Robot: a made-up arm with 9 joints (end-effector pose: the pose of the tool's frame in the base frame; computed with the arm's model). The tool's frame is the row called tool.
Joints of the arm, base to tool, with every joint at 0 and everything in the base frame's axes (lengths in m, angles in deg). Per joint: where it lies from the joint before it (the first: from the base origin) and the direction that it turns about. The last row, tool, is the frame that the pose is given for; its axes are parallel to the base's.
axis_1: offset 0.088 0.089 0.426 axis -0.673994 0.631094 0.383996
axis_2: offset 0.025 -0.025 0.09 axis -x
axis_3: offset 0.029 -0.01 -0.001 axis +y
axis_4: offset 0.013 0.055 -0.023 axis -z
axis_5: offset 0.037 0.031 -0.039 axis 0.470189 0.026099 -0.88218
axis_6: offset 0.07 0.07 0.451 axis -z
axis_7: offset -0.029 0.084 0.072 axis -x
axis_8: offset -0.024 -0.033 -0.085 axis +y
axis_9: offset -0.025 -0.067 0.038 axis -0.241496 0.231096 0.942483
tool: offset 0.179 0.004 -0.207
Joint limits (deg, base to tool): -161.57..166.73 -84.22..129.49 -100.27..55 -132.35..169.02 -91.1..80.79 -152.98..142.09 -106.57..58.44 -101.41..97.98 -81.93..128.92
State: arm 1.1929 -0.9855 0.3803 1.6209 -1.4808 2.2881 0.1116 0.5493 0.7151
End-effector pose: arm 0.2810 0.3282 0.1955 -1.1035 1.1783 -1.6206
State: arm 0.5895 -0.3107 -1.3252 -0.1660 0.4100 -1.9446 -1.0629 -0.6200 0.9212
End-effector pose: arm -0.2179 0.1804 0.5763 0.1740 -0.6052 2.6993
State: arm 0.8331 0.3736 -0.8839 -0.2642 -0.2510 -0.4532 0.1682 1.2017 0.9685
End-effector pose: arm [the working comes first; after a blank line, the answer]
Working (the frame after each row of the table, in the pose's form):
after axis_1: 0.0880 0.0890 0.4260 -0.5615 0.5258 0.3199
after axis_2: 0.1535 0.1246 0.4876 -0.9229 0.4681 0.4218
after axis_3: 0.1825 0.1226 0.4776 -0.6506 -0.3397 0.7722
after axis_4: 0.1736 0.1521 0.4249 -0.7038 -0.2562 1.0240
after axis_5: 0.1909 0.1774 0.3710 -0.8494 -0.2497 1.2294
after axis_6: -0.1030 0.4415 0.6100 -0.9359 -0.0555 1.6497
after axis_7: -0.2133 0.4214 0.6323 -1.0627 -0.1968 1.6639
after axis_8: -0.1292 0.3822 0.6156 -1.8558 0.5827 0.7881
after axis_9: -0.1094 0.4443 0.6637 -1.8703 1.5956 1.2712

-0.0414 0.1816 0.6282 -1.8703 1.5956 1.2712
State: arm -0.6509 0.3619 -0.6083 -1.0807 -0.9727 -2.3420 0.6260 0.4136 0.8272
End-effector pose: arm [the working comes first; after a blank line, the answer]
Working (the frame after each row of the table, in the pose's form):
after axis_1: 0.0880 0.0890 0.4260 0.4387 -0.4108 -0.2499
after axis_2: 0.0674 0.0268 0.4971 0.0837 -0.3563 -0.3173
after axis_3: 0.0906 0.0081 0.5044 -0.0156 -0.9589 -0.3390
after axis_4: 0.1318 0.0528 0.5090 -0.5142 -0.8263 0.6574
after axis_5: 0.1715 0.0940 0.4849 -1.3121 -0.7643 1.2658
after axis_6: -0.2568 0.2665 0.4812 1.3770 -1.0329 -1.9179
after axis_7: -0.3156 0.2624 0.5792 1.0075 -0.3658 -1.9989
after axis_8: -0.2612 0.3103 0.5189 1.3832 -0.1393 -1.7328
after axis_9: -0.3306 0.3518 0.5128 1.1258 -0.3384 -0.9366

-0.0864 0.3404 0.3897 1.1258 -0.3384 -0.9366
